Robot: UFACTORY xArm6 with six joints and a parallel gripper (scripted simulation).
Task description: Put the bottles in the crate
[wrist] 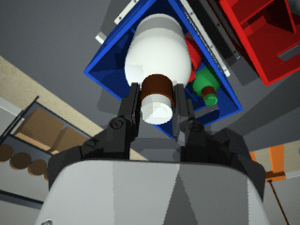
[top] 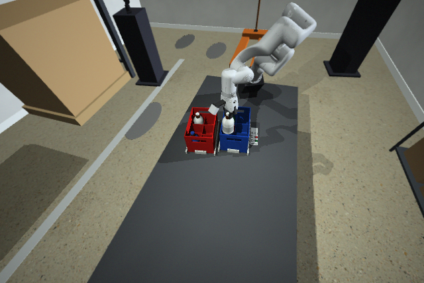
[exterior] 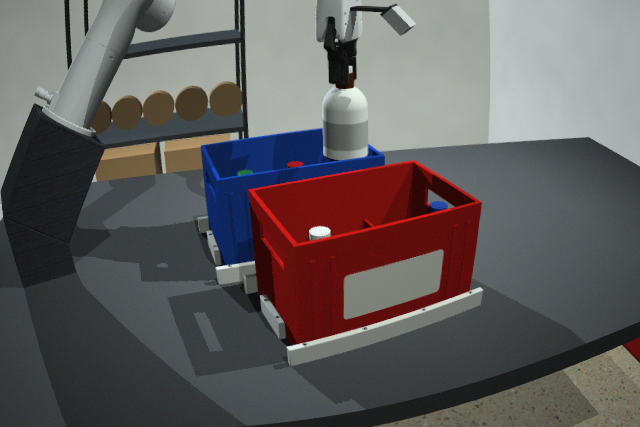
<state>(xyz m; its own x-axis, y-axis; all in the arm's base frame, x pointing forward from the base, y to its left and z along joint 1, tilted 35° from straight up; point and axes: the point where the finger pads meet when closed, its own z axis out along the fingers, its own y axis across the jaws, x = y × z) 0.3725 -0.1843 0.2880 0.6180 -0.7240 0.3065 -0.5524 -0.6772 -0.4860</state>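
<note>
Right now my hand is 7 cm above the white-capped bottle. From my hand the other things lie so: red-capped bottle (8 cm behind, 23 cm below); blue crate (9 cm behind, 4 cm to the left, 23 cm below); green-capped bottle (17 cm behind, 23 cm below).
</note>
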